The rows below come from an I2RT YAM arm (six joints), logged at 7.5 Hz.
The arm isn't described. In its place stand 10 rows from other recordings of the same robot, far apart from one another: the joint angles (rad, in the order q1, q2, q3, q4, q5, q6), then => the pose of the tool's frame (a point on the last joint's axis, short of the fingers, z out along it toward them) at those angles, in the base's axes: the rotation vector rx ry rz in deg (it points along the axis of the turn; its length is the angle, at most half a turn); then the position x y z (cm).
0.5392 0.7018 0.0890 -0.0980 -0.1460 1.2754 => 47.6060 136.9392 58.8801 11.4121 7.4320 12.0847
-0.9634 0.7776 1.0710 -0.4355 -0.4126 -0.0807 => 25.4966 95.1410 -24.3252 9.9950 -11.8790 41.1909
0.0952 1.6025 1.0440 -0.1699 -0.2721 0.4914 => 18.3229 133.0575 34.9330 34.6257 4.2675 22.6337
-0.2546 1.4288 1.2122 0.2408 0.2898 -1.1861 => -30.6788 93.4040 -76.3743 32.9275 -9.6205 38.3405
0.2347 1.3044 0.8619 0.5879 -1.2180 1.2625 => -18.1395 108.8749 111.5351 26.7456 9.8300 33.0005
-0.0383 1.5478 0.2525 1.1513 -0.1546 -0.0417 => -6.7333 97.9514 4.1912 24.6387 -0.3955 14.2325
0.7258 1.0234 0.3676 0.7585 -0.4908 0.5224 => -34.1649 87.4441 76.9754 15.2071 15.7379 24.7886
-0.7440 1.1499 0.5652 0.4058 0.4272 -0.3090 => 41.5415 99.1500 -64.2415 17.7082 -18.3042 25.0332
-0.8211 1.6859 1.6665 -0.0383 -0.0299 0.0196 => 37.6113 87.4342 -33.7342 27.7324 -29.6306 42.4671
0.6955 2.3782 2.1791 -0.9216 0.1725 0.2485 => -30.8754 149.4643 4.1314 39.5626 32.2240 20.8173
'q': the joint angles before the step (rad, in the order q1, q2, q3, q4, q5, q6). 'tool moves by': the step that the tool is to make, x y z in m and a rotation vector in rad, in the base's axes. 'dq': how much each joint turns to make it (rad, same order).
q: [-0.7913, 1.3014, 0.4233, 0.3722, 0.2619, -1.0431]
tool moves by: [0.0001, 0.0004, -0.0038, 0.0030, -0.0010, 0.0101]
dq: [0.0000, 0.0125, -0.0101, 0.0218, -0.0102, -0.0025]
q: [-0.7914, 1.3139, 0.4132, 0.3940, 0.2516, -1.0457]
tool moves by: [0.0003, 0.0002, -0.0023, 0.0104, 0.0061, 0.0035]
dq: [0.0009, 0.0077, -0.0006, -0.0037, -0.0037, 0.0014]
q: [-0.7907, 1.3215, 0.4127, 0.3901, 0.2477, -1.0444]
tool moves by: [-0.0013, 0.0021, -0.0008, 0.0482, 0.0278, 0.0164]
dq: [-0.0009, -0.0139, 0.0126, -0.0810, -0.0221, 0.0032]
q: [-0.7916, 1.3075, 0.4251, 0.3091, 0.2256, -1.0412]
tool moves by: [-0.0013, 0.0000, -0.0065, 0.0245, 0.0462, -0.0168]
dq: [-0.0006, 0.0191, 0.0018, -0.0316, 0.0222, -0.0040]
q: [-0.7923, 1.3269, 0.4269, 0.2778, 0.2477, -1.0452]
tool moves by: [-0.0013, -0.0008, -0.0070, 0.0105, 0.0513, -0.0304]
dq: [-0.0002, 0.0267, 0.0003, -0.0157, 0.0416, -0.0054]
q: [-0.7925, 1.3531, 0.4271, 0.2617, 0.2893, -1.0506]
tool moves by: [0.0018, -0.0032, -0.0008, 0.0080, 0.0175, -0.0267]
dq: [-0.0005, 0.0211, 0.0195, -0.0199, 0.0247, 0.0115]
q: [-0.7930, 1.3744, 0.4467, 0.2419, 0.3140, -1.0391]
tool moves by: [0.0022, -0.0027, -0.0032, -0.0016, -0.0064, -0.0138]
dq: [-0.0002, 0.0287, 0.0038, 0.0267, 0.0084, 0.0119]
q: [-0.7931, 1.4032, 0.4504, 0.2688, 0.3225, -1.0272]
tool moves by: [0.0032, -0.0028, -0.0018, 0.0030, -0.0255, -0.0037]
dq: [-0.0001, 0.0255, 0.0065, 0.0288, -0.0099, 0.0190]
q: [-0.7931, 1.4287, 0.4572, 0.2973, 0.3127, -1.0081]
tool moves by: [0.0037, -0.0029, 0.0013, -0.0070, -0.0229, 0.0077]
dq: [0.0007, 0.0152, 0.0109, 0.0240, -0.0126, 0.0049]
